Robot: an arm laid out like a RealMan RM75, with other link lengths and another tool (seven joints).
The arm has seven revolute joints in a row. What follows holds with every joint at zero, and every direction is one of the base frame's.
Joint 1 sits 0.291 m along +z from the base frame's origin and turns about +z.
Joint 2 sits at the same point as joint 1 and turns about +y.
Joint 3 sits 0.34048 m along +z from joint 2 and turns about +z.
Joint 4 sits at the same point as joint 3 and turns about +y.
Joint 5 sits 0.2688 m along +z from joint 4 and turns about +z.
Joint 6 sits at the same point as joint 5 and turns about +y.
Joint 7 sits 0.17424 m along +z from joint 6 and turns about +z.
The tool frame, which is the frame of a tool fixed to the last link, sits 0.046 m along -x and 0.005 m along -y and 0.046 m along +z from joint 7; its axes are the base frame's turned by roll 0, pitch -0.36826 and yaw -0.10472 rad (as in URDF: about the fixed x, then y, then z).
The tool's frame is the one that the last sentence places.
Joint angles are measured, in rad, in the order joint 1, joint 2, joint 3, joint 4, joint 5, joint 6, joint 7. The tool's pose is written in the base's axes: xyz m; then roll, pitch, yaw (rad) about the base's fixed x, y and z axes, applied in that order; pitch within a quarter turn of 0, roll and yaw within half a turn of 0. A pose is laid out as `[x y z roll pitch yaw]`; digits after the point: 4 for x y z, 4 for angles.
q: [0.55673, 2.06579, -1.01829, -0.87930, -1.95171, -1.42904, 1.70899]
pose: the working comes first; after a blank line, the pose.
Where each joint sits with the arm in this pose, in the base's axes (m; each line is computed from the numbers above, not from the rounded line before):
joint 1: 0.0000 0.0000 0.2910
joint 2: 0.0000 0.0000 0.2910
joint 3: 0.2544 0.1583 0.1293
joint 4: 0.2544 0.1583 0.1293
joint 5: 0.3331 0.4149 0.1435
joint 6: 0.3331 0.4149 0.1435
joint 7: 0.2876 0.4636 -0.0175
the tool: 0.2387 0.4985 -0.0429

[0.2387 0.4985 -0.0429 -2.9106 0.7081 -0.2261]
